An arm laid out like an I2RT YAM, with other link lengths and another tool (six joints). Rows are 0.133 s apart.
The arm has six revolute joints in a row. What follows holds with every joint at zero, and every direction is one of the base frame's.
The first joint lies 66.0 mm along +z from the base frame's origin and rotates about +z.
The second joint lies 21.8 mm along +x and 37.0 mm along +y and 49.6 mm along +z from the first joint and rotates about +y.
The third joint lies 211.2 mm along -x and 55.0 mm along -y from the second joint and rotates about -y.
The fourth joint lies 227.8 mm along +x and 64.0 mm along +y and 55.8 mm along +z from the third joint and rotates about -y.
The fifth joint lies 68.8 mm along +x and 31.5 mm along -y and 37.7 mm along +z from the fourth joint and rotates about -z.
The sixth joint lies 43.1 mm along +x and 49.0 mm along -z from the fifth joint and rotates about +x.
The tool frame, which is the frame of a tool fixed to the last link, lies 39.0 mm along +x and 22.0 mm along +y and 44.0 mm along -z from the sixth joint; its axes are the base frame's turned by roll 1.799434, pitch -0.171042 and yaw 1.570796 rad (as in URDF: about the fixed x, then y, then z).
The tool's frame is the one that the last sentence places.
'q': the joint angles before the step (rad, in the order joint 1, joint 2, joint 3, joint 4, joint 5, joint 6). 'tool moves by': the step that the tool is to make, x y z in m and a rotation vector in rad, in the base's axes. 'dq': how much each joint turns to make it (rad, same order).
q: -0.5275, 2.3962, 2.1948, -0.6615, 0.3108, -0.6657
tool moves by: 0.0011, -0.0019, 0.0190, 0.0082, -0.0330, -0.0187
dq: -0.0066, 0.0065, 0.0916, -0.0686, -0.0100, 0.0260
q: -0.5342, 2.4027, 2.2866, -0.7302, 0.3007, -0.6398
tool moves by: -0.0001, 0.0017, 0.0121, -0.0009, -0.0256, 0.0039
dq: 0.0006, -0.0219, 0.0125, -0.0137, -0.0113, 0.0060
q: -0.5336, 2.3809, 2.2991, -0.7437, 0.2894, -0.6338
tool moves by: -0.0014, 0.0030, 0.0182, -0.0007, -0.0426, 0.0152
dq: -0.0006, -0.0454, -0.0022, -0.0070, -0.0262, 0.0033
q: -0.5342, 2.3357, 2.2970, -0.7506, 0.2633, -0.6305
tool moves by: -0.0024, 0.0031, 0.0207, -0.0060, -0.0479, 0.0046
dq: -0.0008, -0.0469, 0.0050, -0.0102, -0.0173, 0.0104
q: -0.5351, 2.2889, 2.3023, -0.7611, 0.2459, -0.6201
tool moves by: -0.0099, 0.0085, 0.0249, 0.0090, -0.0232, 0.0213
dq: 0.0000, -0.0677, 0.0005, -0.0529, -0.0289, 0.0001
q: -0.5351, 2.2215, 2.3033, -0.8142, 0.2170, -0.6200
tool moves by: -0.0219, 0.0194, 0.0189, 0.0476, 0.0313, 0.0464
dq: 0.0055, -0.1078, -0.0624, -0.0946, -0.0470, -0.0100
